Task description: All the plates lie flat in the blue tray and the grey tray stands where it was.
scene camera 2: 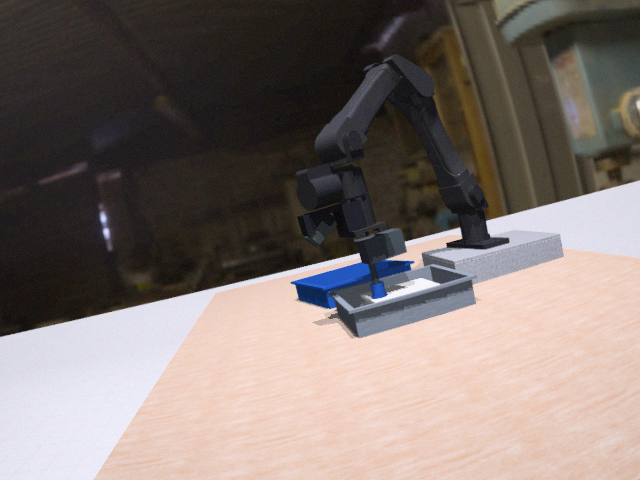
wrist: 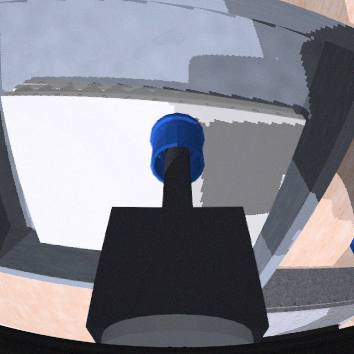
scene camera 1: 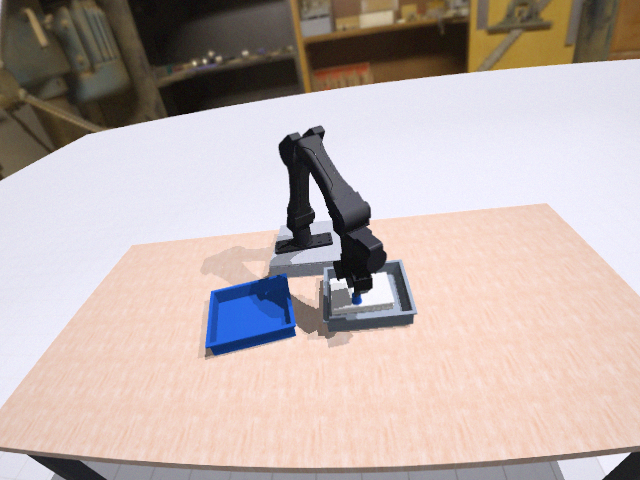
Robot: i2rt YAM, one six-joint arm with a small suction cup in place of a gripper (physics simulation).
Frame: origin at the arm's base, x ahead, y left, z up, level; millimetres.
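Seen in the pictures: hand, tool point: [wrist: 176, 129] [scene camera 1: 357, 303]; arm's base, link origin: [scene camera 2: 476, 244] [scene camera 1: 304, 244].
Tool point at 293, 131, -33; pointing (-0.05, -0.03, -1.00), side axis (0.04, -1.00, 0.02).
Observation:
Offsets run from my tool point to a thing's top centre, as dx, dy, dz. Level surfaces: height alone.
A stack of white square plates {-43, +19, +11} [scene camera 1: 381, 289] [scene camera 2: 421, 284] [wrist: 81, 158] lies flat in the grey tray {-26, +33, +29} [scene camera 1: 370, 321] [scene camera 2: 408, 310] [wrist: 323, 123]. My blue suction cup [scene camera 1: 356, 298] [scene camera 2: 378, 290] [wrist: 177, 135] is down inside the grey tray and presses on the top plate near the stack's front edge. The arm's shadow falls across the right part of the plate in the wrist view. The blue tray {-33, -307, +29} [scene camera 1: 252, 336] [scene camera 2: 310, 291] stands just left of the grey tray and holds nothing.
The arm's grey base block [scene camera 1: 305, 258] [scene camera 2: 496, 255] stands right behind both trays. The trays sit on a wooden mat {dz -22} [scene camera 1: 465, 361] on a white table [scene camera 1: 465, 129]. A narrow gap of mat separates the two trays.

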